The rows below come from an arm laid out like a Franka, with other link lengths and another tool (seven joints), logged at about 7 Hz.
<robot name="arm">
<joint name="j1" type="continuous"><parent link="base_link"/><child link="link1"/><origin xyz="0.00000 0.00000 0.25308" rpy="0.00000 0.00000 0.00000"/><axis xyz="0 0 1"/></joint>
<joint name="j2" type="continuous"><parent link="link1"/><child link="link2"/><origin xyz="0.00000 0.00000 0.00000" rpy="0.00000 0.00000 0.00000"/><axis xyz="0 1 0"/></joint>
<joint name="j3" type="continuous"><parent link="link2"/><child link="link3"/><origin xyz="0.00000 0.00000 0.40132" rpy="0.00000 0.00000 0.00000"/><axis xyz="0 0 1"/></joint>
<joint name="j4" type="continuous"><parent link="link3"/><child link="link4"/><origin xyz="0.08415 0.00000 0.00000" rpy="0.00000 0.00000 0.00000"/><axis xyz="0 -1 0"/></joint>
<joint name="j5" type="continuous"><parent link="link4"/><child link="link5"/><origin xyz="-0.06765 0.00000 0.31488" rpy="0.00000 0.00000 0.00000"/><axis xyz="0 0 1"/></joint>
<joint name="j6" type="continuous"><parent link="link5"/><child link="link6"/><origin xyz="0.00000 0.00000 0.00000" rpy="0.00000 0.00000 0.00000"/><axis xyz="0 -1 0"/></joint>
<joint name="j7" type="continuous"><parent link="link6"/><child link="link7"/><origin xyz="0.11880 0.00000 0.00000" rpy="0.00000 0.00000 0.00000"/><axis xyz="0 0 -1"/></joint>
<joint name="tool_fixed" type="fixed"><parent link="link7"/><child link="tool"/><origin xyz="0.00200 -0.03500 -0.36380" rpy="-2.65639 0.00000 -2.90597"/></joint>
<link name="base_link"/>
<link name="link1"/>
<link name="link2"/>
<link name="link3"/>
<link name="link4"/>
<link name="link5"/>
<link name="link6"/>
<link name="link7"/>
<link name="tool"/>
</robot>
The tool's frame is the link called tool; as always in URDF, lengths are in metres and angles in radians. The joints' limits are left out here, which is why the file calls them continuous.
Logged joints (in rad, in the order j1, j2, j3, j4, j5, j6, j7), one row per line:
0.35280 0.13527 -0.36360 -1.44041 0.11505 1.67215 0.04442
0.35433 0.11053 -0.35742 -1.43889 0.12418 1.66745 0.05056
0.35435 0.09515 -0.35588 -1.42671 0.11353 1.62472 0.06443
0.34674 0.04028 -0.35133 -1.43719 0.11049 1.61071 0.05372
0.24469 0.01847 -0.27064 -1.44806 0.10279 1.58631 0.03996
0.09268 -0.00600 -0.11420 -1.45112 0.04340 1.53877 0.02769
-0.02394 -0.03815 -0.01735 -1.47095 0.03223 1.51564 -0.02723
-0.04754 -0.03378 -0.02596 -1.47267 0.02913 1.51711 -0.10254
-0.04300 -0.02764 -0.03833 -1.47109 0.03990 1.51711 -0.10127
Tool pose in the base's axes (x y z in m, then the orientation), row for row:
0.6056 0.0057 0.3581 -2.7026 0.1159 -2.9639
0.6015 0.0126 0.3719 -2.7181 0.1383 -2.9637
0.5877 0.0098 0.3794 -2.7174 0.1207 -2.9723
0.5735 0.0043 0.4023 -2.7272 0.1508 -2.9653
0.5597 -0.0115 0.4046 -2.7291 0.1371 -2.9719
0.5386 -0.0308 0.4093 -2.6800 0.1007 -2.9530
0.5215 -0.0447 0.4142 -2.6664 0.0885 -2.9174
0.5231 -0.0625 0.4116 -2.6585 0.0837 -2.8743
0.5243 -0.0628 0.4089 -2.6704 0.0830 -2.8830
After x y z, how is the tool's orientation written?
As angles about the fixed x, y, z axes (roll, pitch, yaw), in radians.
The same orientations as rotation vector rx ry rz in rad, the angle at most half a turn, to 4 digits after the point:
-0.2216 2.9138 -0.6343
-0.2151 2.8994 -0.6046
-0.2094 2.9174 -0.6126
-0.2093 2.8918 -0.5878
-0.2052 2.9067 -0.5905
-0.2409 2.9151 -0.6704
-0.2958 2.9083 -0.6890
-0.3587 2.8933 -0.6955
-0.3480 2.9024 -0.6802

